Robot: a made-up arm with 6 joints.
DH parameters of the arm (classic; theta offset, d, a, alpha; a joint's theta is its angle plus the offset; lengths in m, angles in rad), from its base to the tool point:
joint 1: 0 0.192 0 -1.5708
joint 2: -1.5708 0 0.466 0
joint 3: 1.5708 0.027 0 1.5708
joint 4: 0 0.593 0 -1.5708
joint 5: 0 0 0 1.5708
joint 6: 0 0.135 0 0
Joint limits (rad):
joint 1: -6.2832..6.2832
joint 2: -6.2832..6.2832
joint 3: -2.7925..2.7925
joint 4: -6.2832..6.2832
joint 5: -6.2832..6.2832
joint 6: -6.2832..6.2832
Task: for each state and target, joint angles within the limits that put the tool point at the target. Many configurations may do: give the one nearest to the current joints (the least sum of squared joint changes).
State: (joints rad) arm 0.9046 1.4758 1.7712 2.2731 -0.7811 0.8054
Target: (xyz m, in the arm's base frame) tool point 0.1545 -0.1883 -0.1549
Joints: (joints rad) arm 1.9556 2.0258 2.3856 2.0935 -1.0173 0.8054
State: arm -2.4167 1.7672 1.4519 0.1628 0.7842 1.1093
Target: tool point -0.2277 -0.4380 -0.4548
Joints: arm -2.1497 1.4819 1.4753 0.2177 0.8564 1.1093
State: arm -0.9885 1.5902 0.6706 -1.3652 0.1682 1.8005
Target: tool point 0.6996 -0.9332 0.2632
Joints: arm -0.9344 1.2574 0.4081 -1.3718 0.1435 1.8005
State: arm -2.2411 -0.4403 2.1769 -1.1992 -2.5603 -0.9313
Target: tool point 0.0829 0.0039 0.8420
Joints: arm -2.0795 -0.8678 1.6455 -1.0923 -2.7701 -0.9313
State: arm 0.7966 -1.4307 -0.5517 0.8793 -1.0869 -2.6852
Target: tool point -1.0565 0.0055 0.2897
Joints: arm -0.0659 -1.0948 -0.5242 0.8208 -1.1737 -2.6852
